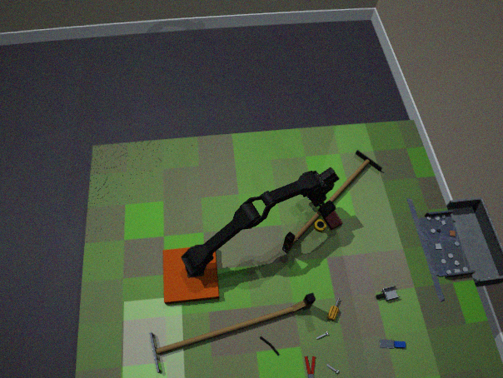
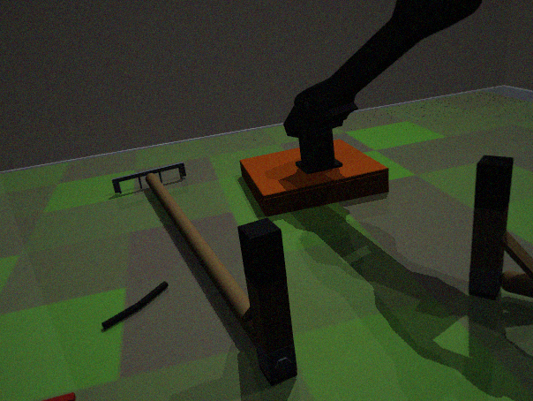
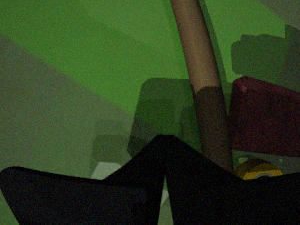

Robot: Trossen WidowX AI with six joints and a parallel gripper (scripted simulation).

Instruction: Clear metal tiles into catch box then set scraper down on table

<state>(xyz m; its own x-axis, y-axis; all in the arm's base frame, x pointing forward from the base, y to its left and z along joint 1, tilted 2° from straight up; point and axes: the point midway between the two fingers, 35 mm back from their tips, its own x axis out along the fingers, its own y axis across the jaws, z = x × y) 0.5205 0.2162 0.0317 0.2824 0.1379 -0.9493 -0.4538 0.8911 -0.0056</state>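
The long scraper is 6 cm ahead of my gripper tip and 1 cm above it. Also, from my gripper tip: orange piece (55 cm ahead, 21 cm to the right, 4 cm below); then yellow ring (10 cm to the right, 4 cm below); then red block (5 cm ahead, 8 cm to the right, 4 cm below).
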